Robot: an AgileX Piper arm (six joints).
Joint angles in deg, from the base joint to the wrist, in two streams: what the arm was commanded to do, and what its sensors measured. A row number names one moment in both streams.
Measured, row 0:
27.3 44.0 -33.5 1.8 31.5 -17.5
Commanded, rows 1 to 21:
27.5 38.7 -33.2 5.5 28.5 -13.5
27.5 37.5 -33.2 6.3 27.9 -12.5
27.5 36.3 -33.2 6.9 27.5 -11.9
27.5 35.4 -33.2 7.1 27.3 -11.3
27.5 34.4 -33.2 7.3 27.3 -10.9
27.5 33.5 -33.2 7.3 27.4 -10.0
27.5 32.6 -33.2 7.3 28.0 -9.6
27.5 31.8 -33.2 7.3 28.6 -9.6
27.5 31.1 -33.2 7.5 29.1 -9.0
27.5 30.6 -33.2 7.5 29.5 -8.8
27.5 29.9 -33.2 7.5 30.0 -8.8
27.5 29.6 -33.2 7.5 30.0 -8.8
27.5 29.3 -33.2 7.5 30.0 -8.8
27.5 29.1 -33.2 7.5 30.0 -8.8
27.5 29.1 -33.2 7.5 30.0 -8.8
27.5 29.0 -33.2 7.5 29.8 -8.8
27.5 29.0 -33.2 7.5 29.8 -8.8
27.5 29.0 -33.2 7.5 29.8 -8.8
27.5 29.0 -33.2 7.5 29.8 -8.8
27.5 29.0 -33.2 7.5 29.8 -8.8
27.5 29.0 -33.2 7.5 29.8 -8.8
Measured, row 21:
27.3 29.3 -33.5 7.3 29.9 -9.0
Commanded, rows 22 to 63:
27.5 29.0 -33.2 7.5 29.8 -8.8
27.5 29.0 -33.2 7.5 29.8 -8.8
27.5 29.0 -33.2 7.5 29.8 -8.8
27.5 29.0 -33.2 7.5 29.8 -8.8
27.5 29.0 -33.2 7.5 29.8 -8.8
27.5 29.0 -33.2 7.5 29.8 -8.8
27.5 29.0 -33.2 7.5 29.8 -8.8
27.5 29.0 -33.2 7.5 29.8 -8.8
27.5 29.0 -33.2 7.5 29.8 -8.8
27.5 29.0 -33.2 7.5 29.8 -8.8
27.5 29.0 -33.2 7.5 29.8 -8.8
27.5 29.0 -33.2 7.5 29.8 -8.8
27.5 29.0 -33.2 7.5 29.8 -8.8
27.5 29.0 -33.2 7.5 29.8 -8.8
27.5 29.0 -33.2 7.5 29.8 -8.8
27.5 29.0 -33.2 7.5 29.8 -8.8
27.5 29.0 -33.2 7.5 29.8 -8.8
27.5 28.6 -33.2 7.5 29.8 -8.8
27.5 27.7 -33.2 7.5 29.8 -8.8
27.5 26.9 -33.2 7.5 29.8 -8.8
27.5 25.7 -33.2 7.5 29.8 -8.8
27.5 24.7 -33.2 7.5 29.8 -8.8
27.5 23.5 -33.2 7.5 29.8 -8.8
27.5 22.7 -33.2 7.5 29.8 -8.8
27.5 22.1 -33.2 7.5 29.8 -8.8
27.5 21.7 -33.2 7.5 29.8 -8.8
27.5 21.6 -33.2 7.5 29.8 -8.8
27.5 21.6 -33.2 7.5 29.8 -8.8
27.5 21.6 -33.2 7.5 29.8 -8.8
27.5 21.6 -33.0 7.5 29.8 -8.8
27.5 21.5 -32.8 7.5 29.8 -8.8
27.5 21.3 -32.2 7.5 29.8 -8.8
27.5 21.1 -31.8 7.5 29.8 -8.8
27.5 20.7 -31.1 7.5 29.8 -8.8
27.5 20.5 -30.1 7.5 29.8 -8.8
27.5 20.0 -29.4 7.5 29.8 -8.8
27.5 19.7 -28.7 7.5 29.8 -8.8
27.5 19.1 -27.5 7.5 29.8 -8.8
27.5 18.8 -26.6 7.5 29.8 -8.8
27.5 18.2 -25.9 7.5 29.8 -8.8
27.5 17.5 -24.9 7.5 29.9 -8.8
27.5 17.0 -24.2 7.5 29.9 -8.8
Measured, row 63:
27.3 18.9 -27.0 7.4 29.9 -8.9
